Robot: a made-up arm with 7 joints.
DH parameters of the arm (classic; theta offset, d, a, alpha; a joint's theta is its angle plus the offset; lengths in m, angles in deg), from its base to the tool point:
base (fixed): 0 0.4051 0.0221 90
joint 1: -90 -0.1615 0.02 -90
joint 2: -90 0.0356 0.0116 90
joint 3: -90 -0.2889 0.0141 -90
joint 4: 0 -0.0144 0.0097 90
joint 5: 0 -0.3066 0.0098 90
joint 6: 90 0.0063 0.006 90
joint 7: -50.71 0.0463 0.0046 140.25
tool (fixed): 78.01 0.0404 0 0
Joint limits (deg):
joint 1: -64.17..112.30
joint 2: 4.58..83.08
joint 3: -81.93..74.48
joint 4: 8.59..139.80
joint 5: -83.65..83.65
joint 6: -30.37..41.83
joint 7: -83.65..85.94
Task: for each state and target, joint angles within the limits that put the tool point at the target. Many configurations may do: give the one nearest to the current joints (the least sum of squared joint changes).
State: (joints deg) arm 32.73 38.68 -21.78 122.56 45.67 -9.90 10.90
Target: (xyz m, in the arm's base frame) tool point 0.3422 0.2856 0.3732
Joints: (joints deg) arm 13.62 51.96 7.47 118.69 45.02 -7.38 14.76
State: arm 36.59 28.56 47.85 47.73 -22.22 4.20 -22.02
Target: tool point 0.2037 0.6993 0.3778
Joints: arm 37.89 58.14 60.14 51.89 -23.83 3.74 -23.92
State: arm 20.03 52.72 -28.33 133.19 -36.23 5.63 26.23
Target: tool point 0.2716 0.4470 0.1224
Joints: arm -3.97 79.12 -39.45 90.67 -35.14 6.36 28.13
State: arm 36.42 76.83 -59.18 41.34 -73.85 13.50 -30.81
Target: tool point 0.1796 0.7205 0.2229
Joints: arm 12.35 82.37 -70.88 29.35 -71.61 13.10 -28.47
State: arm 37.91 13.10 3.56 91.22 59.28 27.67 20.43
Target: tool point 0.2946 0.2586 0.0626
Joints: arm -8.45 14.34 10.47 90.08 59.38 29.96 23.95
